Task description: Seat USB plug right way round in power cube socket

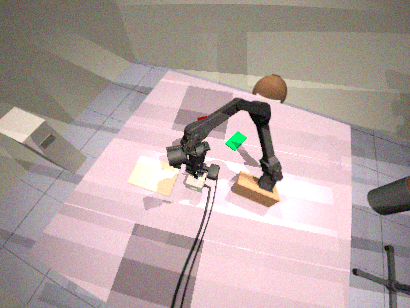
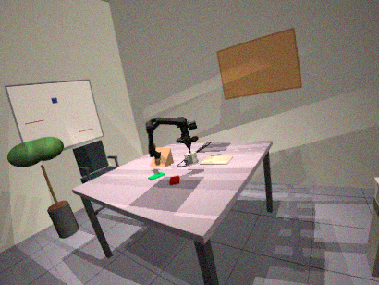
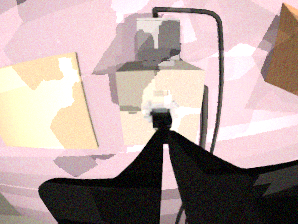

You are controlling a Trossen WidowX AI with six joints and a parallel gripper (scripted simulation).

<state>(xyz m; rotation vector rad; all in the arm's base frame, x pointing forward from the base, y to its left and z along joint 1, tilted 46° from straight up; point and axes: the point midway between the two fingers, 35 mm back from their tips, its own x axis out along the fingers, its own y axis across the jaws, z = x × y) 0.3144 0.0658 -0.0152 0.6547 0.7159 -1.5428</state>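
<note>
Right now my gripper tip is 2 cm above the dark USB plug. Round my gripper tip: green block: 13 cm behind, 31 cm to the right, 10 cm below; then red block: 8 cm ahead, 36 cm to the right, 10 cm below; then pale yellow sheet: 22 cm ahead, 3 cm to the left, 10 cm below.
</note>
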